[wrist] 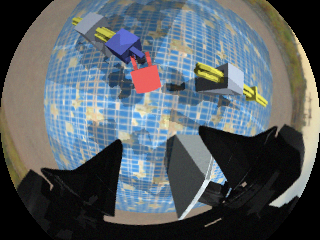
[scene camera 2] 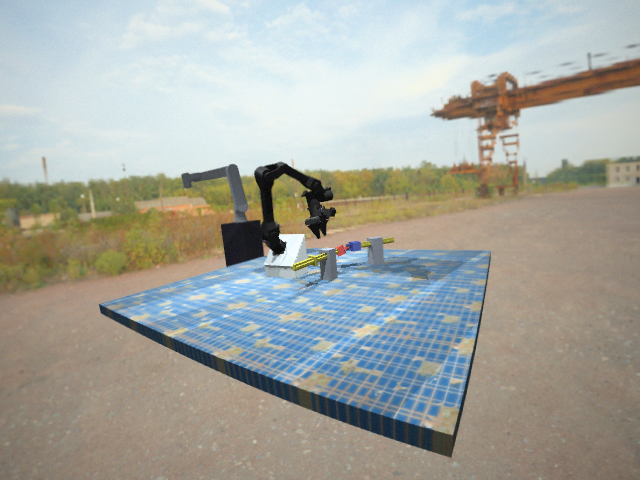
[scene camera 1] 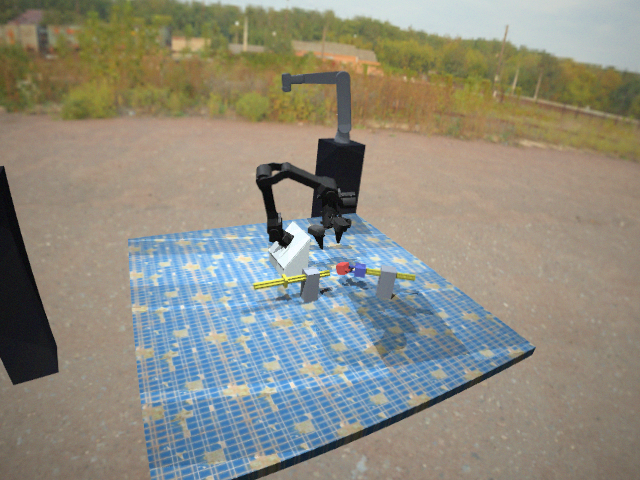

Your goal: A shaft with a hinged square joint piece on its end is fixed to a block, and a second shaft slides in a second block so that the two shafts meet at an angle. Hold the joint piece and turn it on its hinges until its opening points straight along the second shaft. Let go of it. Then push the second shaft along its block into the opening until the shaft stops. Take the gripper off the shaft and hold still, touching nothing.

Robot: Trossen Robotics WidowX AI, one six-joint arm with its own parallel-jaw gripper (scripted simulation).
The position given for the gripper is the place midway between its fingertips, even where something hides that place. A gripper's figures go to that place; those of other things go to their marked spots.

Scene:
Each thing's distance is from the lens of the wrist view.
gripper (wrist: 161,136): 0.10 m
red square joint piece (wrist: 146,79): 0.14 m

